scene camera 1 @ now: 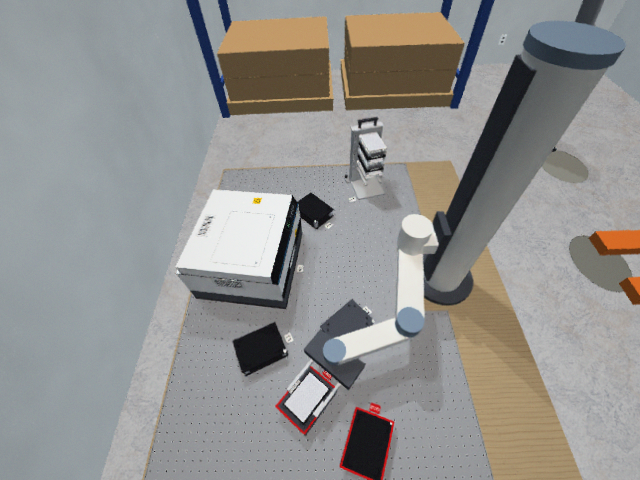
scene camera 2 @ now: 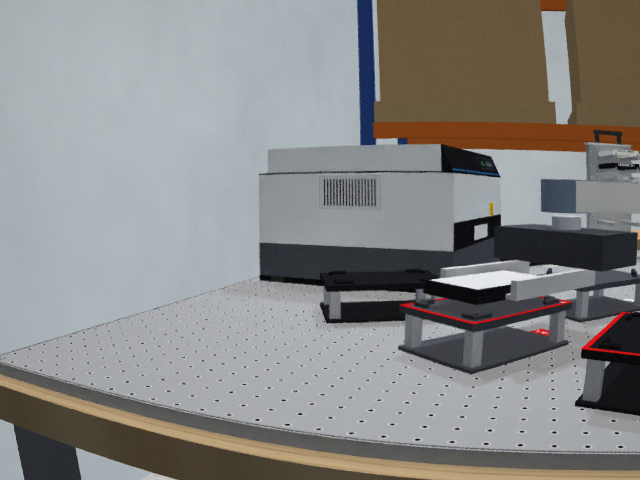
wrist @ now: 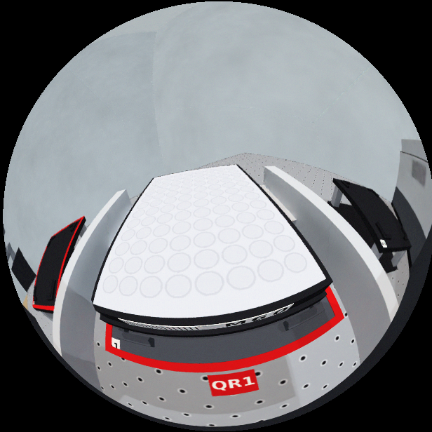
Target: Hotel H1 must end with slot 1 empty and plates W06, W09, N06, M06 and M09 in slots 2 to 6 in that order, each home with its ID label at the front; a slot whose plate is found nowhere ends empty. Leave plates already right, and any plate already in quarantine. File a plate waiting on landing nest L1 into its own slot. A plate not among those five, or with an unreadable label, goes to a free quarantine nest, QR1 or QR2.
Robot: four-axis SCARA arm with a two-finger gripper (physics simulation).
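Seen in the pictures: gripper, fingertip midpoint: (scene camera 1: 301, 403) (scene camera 2: 476, 283); arm's base, link origin: (scene camera 1: 440, 277).
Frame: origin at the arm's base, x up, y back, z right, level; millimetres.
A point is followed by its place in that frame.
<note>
My gripper (scene camera 1: 303, 400) @(x 88, y -565, z -469 mm) (scene camera 2: 476, 283) @(x 88, y -565, z -469 mm) (wrist: 193, 187) is shut on a white-topped plate (scene camera 1: 308, 396) @(x 90, y -543, z -451 mm) (scene camera 2: 465, 280) @(x 91, y -578, z -467 mm) (wrist: 207, 240) with black edges. The plate's front label appears to read M60 in the wrist view, its lower edge partly hidden. The plate is level, very low over the red-rimmed nest QR1 (scene camera 1: 290, 419) @(x 63, y -600, z -509 mm) (scene camera 2: 516, 314) @(x 63, y -518, z -502 mm) (wrist: 200, 368); whether it touches is hard to tell. The other red-rimmed nest (scene camera 1: 368, 444) @(x 63, y -369, z -578 mm) (scene camera 2: 625, 335) @(x 63, y -410, z -582 mm) (wrist: 57, 270) holds no plate. Hotel H1 (scene camera 1: 354, 155) @(x 189, y -322, z 582 mm) (scene camera 2: 592, 170) @(x 246, y -324, z 584 mm) stands at the back with several plates; their labels are too small to read.
A large white instrument (scene camera 1: 242, 237) @(x 259, y -776, z 48 mm) (scene camera 2: 356, 217) @(x 135, y -813, z -98 mm) stands at the left. One black nest (scene camera 1: 258, 348) @(x 62, y -721, z -291 mm) (scene camera 2: 377, 281) @(x 63, y -715, z -320 mm) (wrist: 372, 210) is left of QR1, another (scene camera 1: 315, 208) @(x 63, y -519, z 359 mm) beside the instrument. A dark grey nest (scene camera 1: 347, 313) @(x 63, y -403, z -171 mm) lies partly under the gripper body. The arm's column (scene camera 1: 516, 170) @(x 638, y -19, z -73 mm) is at the right.
</note>
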